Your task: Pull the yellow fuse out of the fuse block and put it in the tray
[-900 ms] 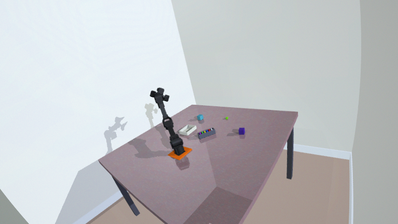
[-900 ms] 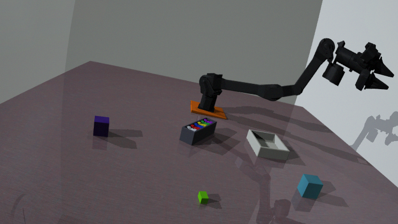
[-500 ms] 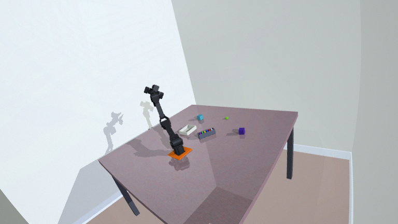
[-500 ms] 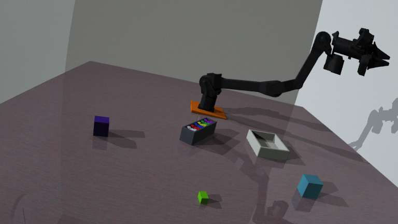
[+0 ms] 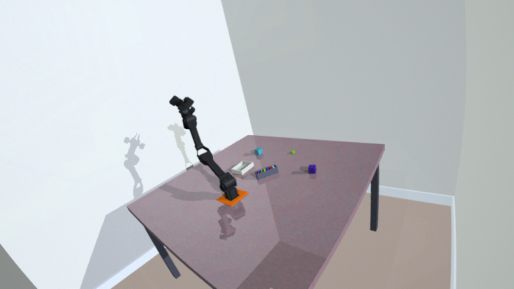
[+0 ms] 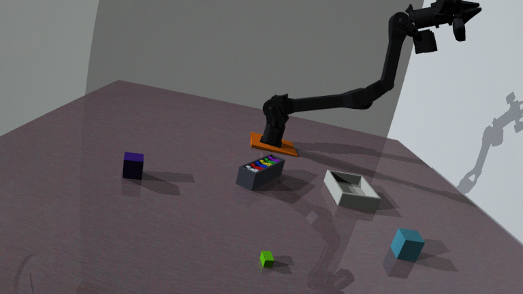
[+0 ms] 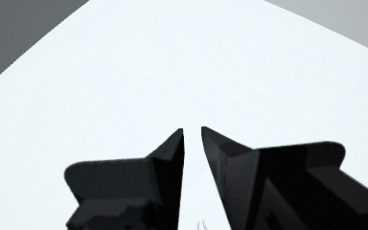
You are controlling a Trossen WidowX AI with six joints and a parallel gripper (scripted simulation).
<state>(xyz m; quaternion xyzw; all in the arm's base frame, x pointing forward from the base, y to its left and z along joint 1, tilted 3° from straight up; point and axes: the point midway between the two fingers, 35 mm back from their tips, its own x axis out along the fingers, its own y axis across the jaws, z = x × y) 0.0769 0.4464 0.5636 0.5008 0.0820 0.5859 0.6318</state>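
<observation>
Right now the yellow fuse is 20 cm ahead of my gripper tip, 49 cm to the right of it and 55 cm below it. The rest, counted from my gripper tip: tray (18 cm ahead, 28 cm to the right, 57 cm below); purple fuse (17 cm ahead, 48 cm to the right, 55 cm below); green fuse (19 cm ahead, 48 cm to the right, 55 cm below).
</observation>
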